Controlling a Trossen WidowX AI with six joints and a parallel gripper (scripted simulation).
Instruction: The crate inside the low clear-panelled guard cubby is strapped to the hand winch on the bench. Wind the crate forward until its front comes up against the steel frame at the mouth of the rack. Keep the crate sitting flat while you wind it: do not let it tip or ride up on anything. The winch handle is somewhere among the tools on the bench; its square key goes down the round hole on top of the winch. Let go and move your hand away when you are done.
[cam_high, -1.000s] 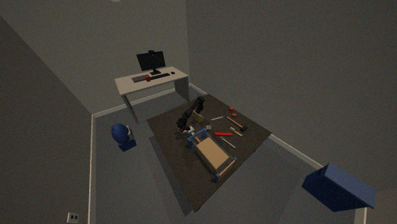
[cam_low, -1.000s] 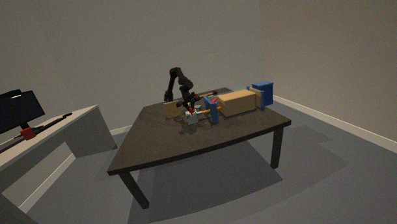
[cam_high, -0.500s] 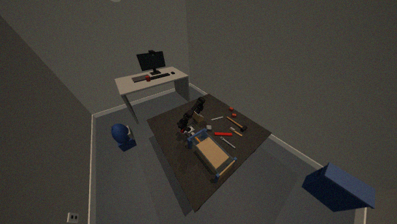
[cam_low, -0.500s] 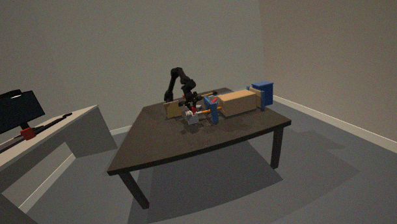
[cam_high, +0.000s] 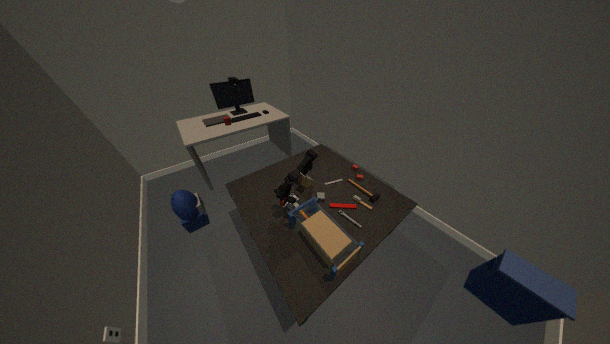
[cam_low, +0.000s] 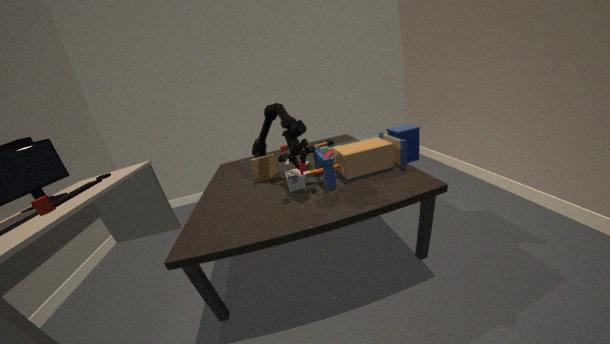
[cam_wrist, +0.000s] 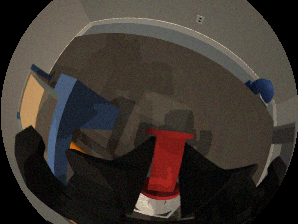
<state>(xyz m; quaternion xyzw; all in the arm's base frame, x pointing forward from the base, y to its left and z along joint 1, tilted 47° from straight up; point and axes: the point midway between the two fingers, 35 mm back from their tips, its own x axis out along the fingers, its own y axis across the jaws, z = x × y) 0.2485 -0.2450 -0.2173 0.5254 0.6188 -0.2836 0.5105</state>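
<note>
Now: gripper tip 50 mm to the right of the winch handle, 30 mm above it and 20 mm past it. Also, from my gripper tip: red knob: 20 mm to the left, 10 mm behind; then grey hand winch: 100 mm to the left, 100 mm below, 70 mm behind; then blue frame: 120 mm to the left, 110 mm ahead, 30 mm below.
</note>
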